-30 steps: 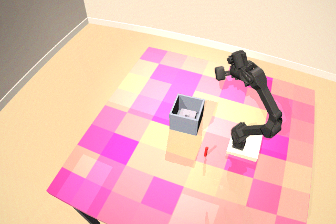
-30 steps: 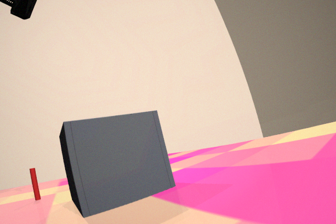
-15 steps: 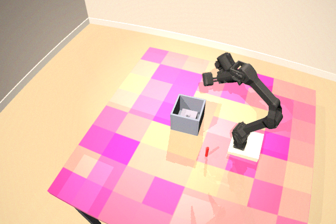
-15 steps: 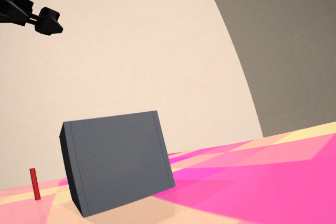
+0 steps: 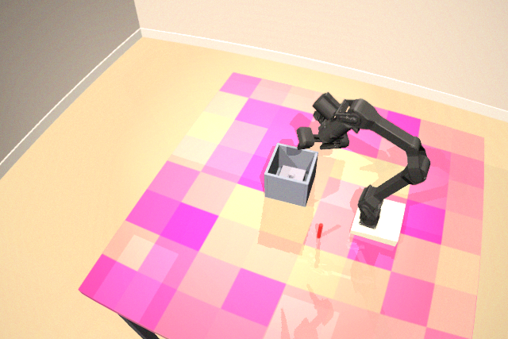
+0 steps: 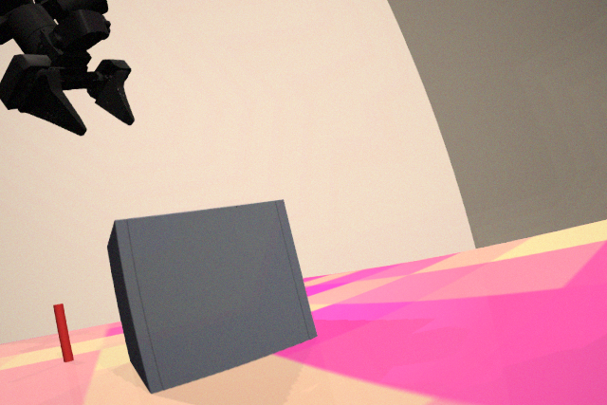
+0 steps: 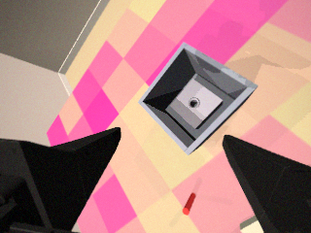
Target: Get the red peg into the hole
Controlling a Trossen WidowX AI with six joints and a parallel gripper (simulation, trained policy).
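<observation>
Right now my gripper tip is 230 mm above the red peg, 140 mm to the right of it and 120 mm past it. Round my gripper tip: plate 230 mm below, 70 mm ahead, 30 mm to the right.
</observation>
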